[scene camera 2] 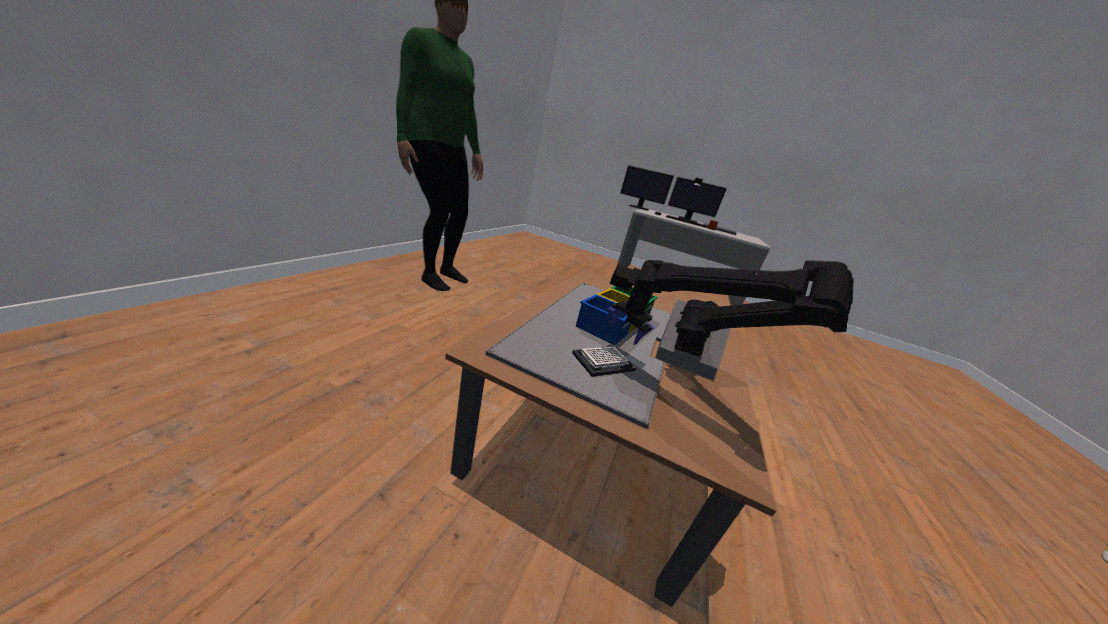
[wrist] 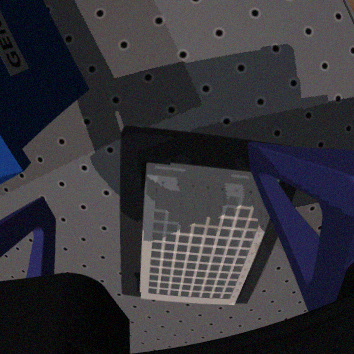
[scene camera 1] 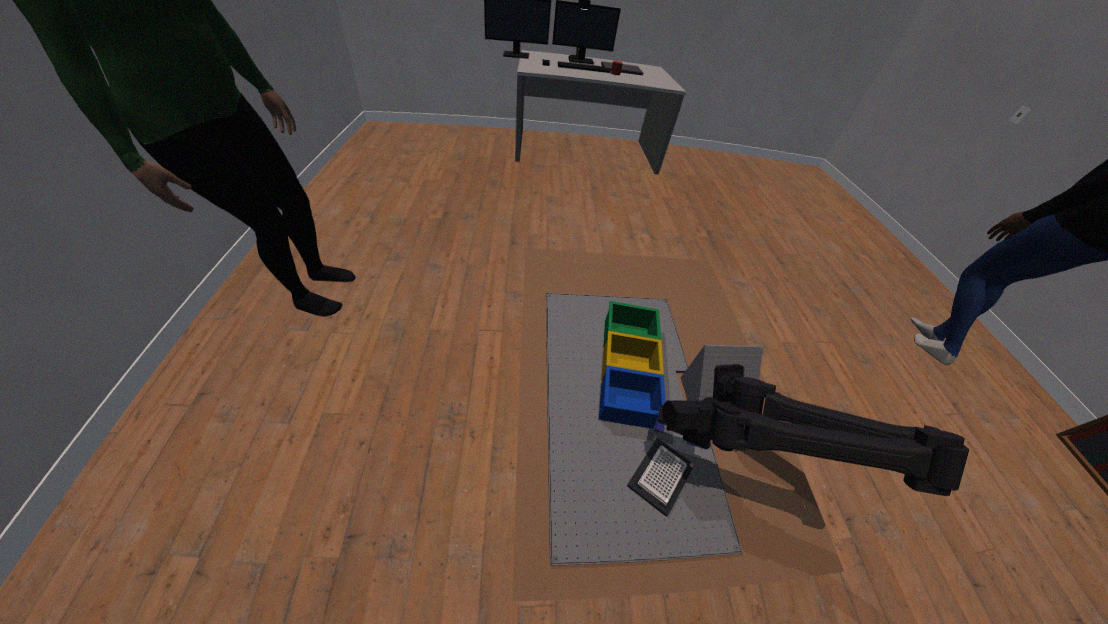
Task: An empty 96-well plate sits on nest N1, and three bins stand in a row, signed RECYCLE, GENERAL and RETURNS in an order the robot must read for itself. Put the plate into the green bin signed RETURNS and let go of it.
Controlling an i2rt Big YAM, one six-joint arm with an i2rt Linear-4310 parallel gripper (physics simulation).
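Frame: origin at the arm's base, x ahead, y left, z up, level; millimetres.
Where they show: gripper, fingertip midpoint: (scene camera 2: 622,335) (wrist: 142,182) (scene camera 1: 670,434); arm's base at its link origin: (scene camera 2: 691,336) (scene camera 1: 726,384).
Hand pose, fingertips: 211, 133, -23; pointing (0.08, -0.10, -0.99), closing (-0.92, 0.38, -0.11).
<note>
Things, the pixels of their top centre, and the offset from my fingertips, as dx, dy, dz. "spot": a spot on its surface instead. Level surfaces: height alone.
- white 96-well plate at its top centre: (wrist: 199,254) (scene camera 1: 664,473) (scene camera 2: 605,355) +26, +87, -41
- black nest at its top centre: (wrist: 199,246) (scene camera 1: 663,473) (scene camera 2: 604,357) +26, +87, -49
- green bin at a spot on its surface: (scene camera 1: 635,320) spot: -4, -420, -30
- yellow bin at its top centre: (scene camera 1: 635,351) (scene camera 2: 622,298) +56, -247, +33
- grey perforated board at its surface level: dz -67
- brown table at its surface level: dz -80
The white 96-well plate (scene camera 1: 665,474) (scene camera 2: 604,356) (wrist: 200,260) sits flat in the black nest (scene camera 1: 648,499) (wrist: 132,200). The green bin (scene camera 1: 635,320) is at the far end of the row, the yellow bin (scene camera 1: 634,355) in the middle and the blue bin (scene camera 1: 631,396) (scene camera 2: 597,317) (wrist: 35,75) nearest the nest. In the wrist view the blue bin's sign shows letters starting "GE"; the green bin's sign is not readable. My gripper (scene camera 2: 628,328) (wrist: 142,182) is open and empty above the board, beside the blue bin. In the wrist view its fingers stand on either side of the plate, the right one overlapping the nest's edge.
The bins and nest stand on a grey perforated board (scene camera 1: 581,480) (scene camera 2: 535,341) on a brown table (scene camera 2: 465,352). The arm's grey base block (scene camera 1: 701,372) is right of the bins. One person (scene camera 1: 186,100) (scene camera 2: 438,93) stands left of the table, another (scene camera 1: 1000,263) right. A desk (scene camera 1: 597,77) is behind.
</note>
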